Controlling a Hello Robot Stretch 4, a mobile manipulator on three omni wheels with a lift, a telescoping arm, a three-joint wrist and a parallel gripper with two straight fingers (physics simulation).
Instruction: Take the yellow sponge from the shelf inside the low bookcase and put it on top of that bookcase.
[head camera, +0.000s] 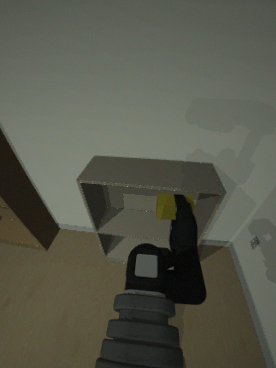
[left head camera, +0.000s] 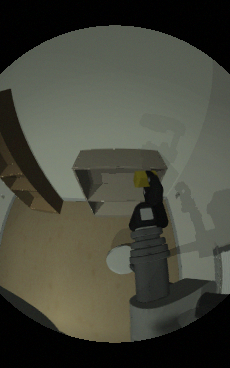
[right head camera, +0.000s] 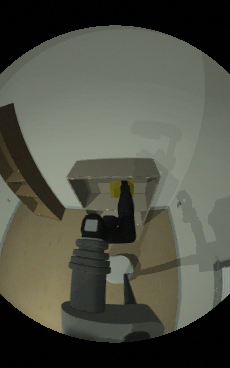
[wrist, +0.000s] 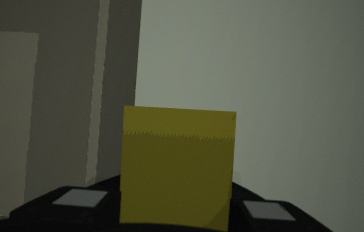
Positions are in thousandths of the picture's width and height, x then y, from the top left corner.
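Head camera: the gripper (head camera: 639, 548) and a low grey bookcase (head camera: 469, 499) visible. Right head camera: the bookcase (right head camera: 376, 480) visible here too. Wrist view: a yellow sponge (wrist: 482, 700), together with the gripper (wrist: 485, 817).
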